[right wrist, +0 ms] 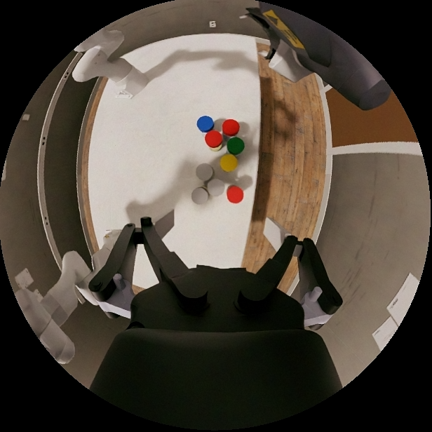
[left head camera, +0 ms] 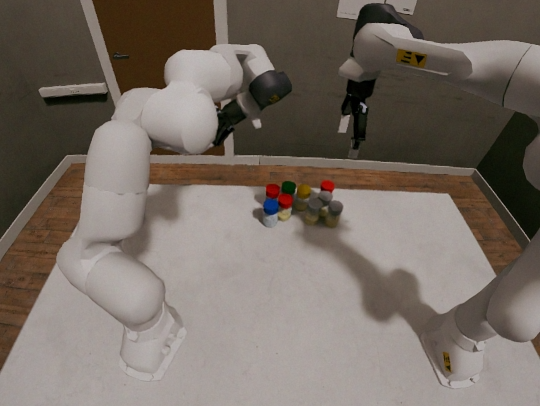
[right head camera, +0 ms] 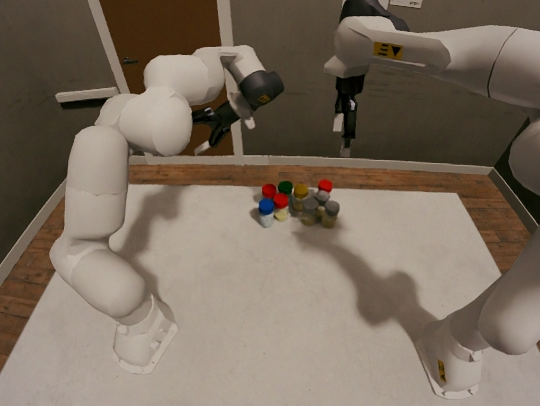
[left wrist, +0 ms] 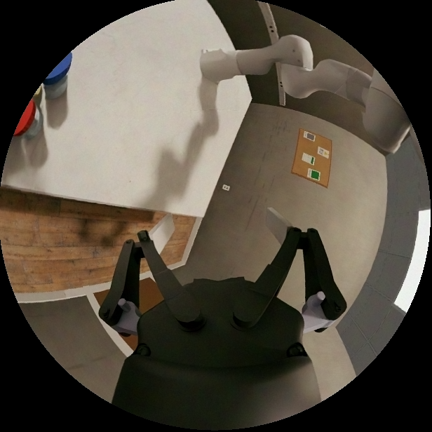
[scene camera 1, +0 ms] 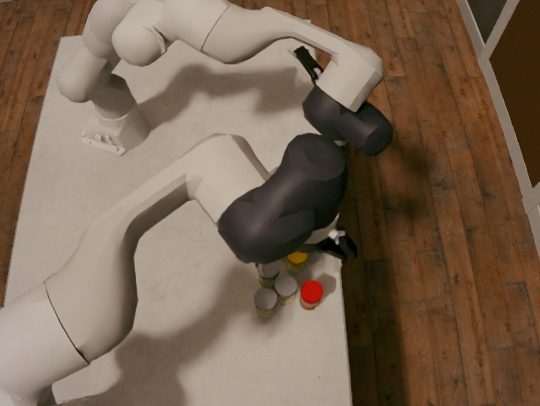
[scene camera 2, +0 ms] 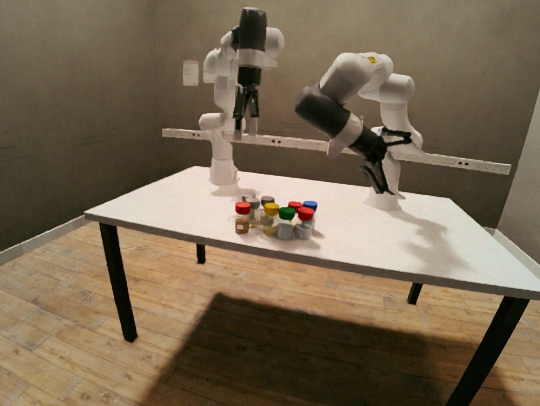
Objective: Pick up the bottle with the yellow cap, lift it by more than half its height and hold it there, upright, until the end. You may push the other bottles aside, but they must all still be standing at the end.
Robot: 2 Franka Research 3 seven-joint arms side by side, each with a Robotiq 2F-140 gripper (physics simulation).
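Observation:
The bottle with the yellow cap [left head camera: 303, 196] [right head camera: 300, 196] [scene camera 1: 297, 260] [scene camera 2: 271, 217] [right wrist: 229, 162] stands upright on the table [left head camera: 225, 300] [scene camera 2: 400, 240], between a green-capped bottle [scene camera 2: 286, 222] [right wrist: 235, 146] and grey-capped bottles. My right gripper [scene camera 2: 245, 131] [right wrist: 219, 221] is open and empty, pointing down high above the table, above and to the left of the yellow-capped bottle in scene camera 2. My left gripper [left wrist: 219, 219] is open and empty, tilted, raised well away from the bottles at the right of scene camera 2. The left arm partly hides its fingers in the left head camera.
Close around stand a blue-capped bottle [left head camera: 270, 214] [right wrist: 205, 123], three red-capped bottles [right wrist: 230, 127] [right wrist: 213, 138] [right wrist: 235, 194] and three grey-capped bottles [right wrist: 204, 172] [right wrist: 216, 187] [right wrist: 199, 195], all upright. The group is near the table edge farthest from the arm bases.

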